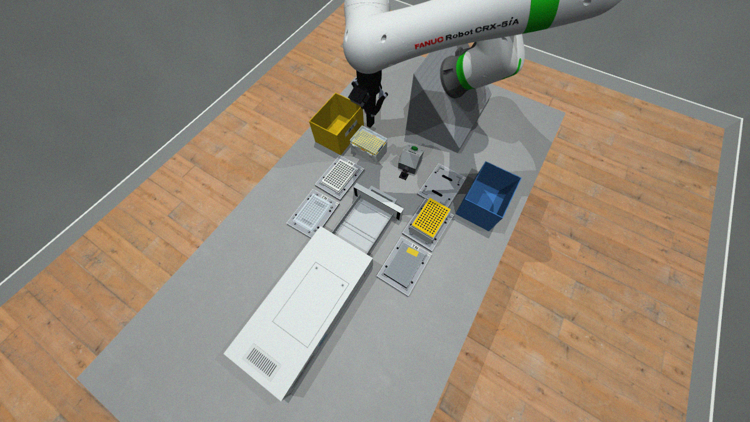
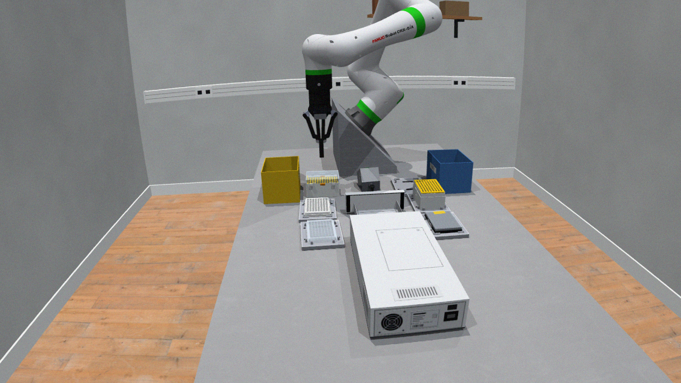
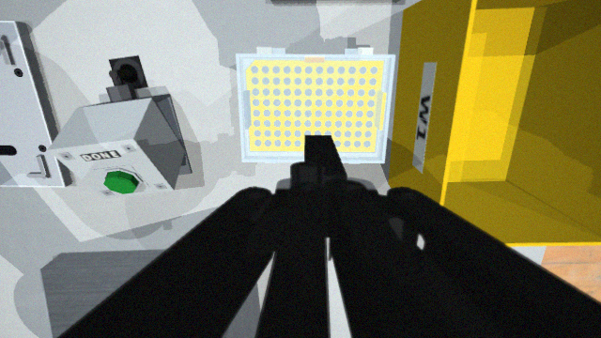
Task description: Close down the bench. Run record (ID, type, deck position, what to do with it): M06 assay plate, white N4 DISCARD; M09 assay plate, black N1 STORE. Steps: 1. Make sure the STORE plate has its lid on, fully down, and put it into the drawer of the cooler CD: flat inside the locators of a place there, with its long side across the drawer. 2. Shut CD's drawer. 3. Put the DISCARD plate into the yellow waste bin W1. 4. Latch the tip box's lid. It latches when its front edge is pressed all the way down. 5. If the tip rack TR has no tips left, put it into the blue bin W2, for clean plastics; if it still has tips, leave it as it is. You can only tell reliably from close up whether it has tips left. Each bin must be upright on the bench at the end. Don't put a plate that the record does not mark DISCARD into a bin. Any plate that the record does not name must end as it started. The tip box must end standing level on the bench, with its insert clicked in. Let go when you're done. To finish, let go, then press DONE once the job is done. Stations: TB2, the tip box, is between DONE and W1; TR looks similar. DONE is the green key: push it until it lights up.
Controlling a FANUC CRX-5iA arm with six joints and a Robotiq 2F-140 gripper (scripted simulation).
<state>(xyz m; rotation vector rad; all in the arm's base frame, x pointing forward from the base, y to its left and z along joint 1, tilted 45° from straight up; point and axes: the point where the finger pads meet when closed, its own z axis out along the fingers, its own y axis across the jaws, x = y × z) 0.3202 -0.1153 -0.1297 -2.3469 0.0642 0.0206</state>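
The tip box lid lies 2 cm ahead of my hand and 11 cm below it. Round my hand: white assay plate: 19 cm ahead, 3 cm to the right, 15 cm below; yellow bin W1: 1 cm ahead, 15 cm to the right, 13 cm below; green DONE key: 4 cm behind, 17 cm to the left, 10 cm below.
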